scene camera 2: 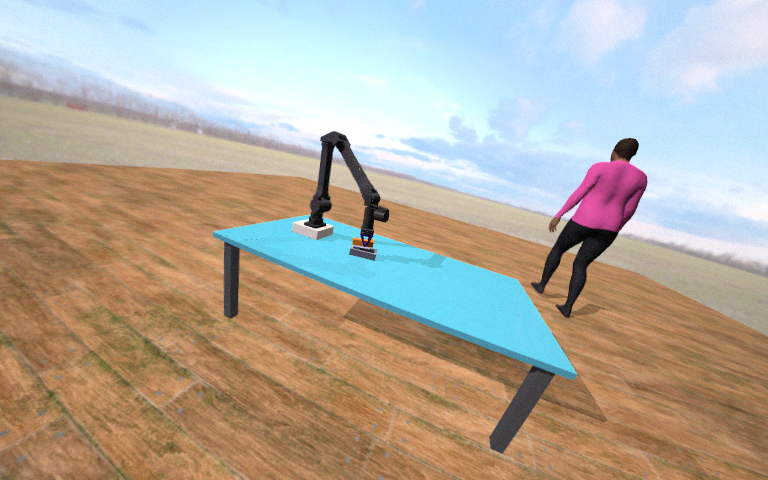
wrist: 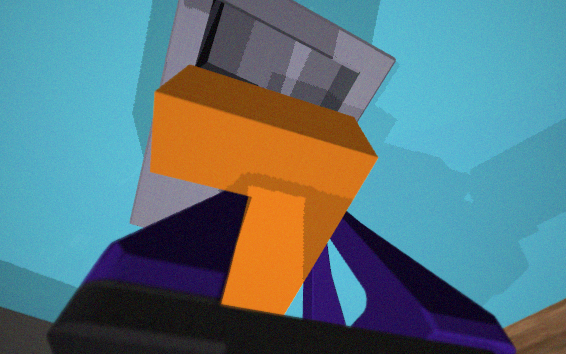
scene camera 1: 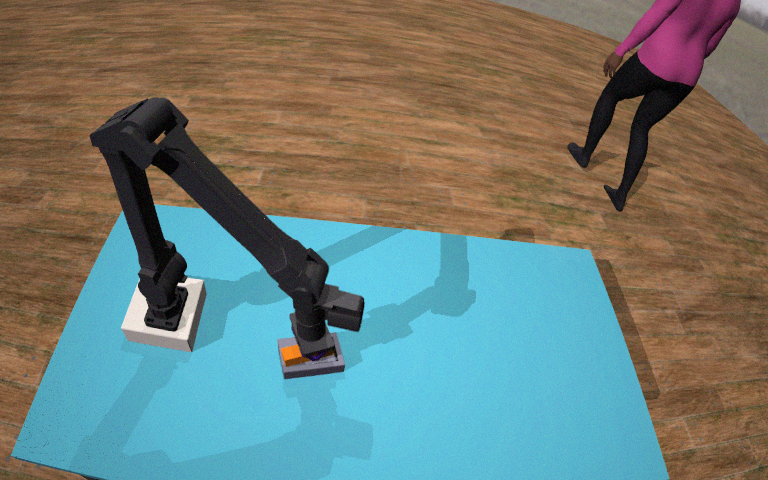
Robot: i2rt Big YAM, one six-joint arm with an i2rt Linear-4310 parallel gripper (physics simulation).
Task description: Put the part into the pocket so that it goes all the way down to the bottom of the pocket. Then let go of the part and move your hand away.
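Frame: origin at the arm's base, x ahead, y left, z up, level; millimetres.
Seen in the pictures: gripper, fingertip midpoint: (scene camera 2: 364, 245) (wrist: 280, 192) (scene camera 1: 313, 354); arm's base at its link origin: (scene camera 2: 315, 225) (scene camera 1: 167, 308).
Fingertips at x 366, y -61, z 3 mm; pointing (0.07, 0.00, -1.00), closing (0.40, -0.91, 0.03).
Observation:
Pixels of each thing's middle, then the offset from my fingertips to it. Level surfaces: height alone.
- orange L-shaped part at the middle of its body: (wrist: 236, 230) (scene camera 1: 305, 346) (scene camera 2: 363, 241) dx -18, dy +9, dz +16 mm
- grey block at the middle of its body: (wrist: 244, 140) (scene camera 1: 310, 355) (scene camera 2: 363, 251) dx -7, dy +19, dz -41 mm
- blue table at its surface level: dz -60 mm
The orange L-shaped part (scene camera 1: 292, 355) (scene camera 2: 357, 241) (wrist: 260, 135) is held by my gripper (scene camera 1: 316, 356) (scene camera 2: 367, 242) (wrist: 280, 192). The purple fingers are shut on one arm of it; its other arm sticks out sideways, to the left in scene camera 1. The grey block (scene camera 1: 313, 372) (scene camera 2: 362, 254) (wrist: 371, 62) sits on the table under the gripper. In the wrist view its pocket (wrist: 270, 45) shows beyond the part, with bare floor and walls. In scene camera 2 the part shows above the block's front wall. The part's underside and any contact with the block are hidden.
The arm stands on a white base block (scene camera 1: 155, 338) (scene camera 2: 312, 230) at the left end of the blue table (scene camera 1: 509, 362) (scene camera 2: 430, 288). A person in a pink top (scene camera 1: 676, 48) (scene camera 2: 608, 195) stands on the wooden floor beyond the table's far right side.

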